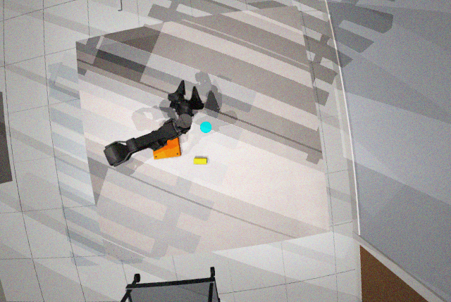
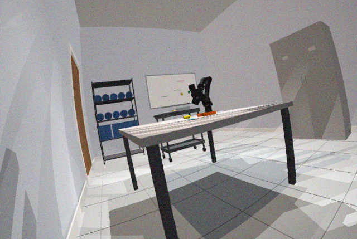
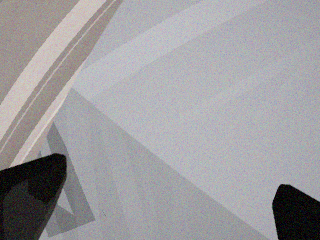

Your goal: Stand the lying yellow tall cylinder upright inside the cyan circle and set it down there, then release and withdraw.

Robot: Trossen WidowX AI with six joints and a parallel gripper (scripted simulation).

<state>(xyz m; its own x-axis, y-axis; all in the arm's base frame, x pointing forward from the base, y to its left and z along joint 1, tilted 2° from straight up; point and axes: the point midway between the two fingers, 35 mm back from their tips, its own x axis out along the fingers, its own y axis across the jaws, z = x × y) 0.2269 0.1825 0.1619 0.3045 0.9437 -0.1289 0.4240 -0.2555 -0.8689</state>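
The yellow tall cylinder is 370 mm to the right of my gripper tip, 180 mm below it and 50 mm behind it. The rest, counted from my gripper tip: cyan circle 200 mm to the right, 200 mm below, 10 mm ahead.
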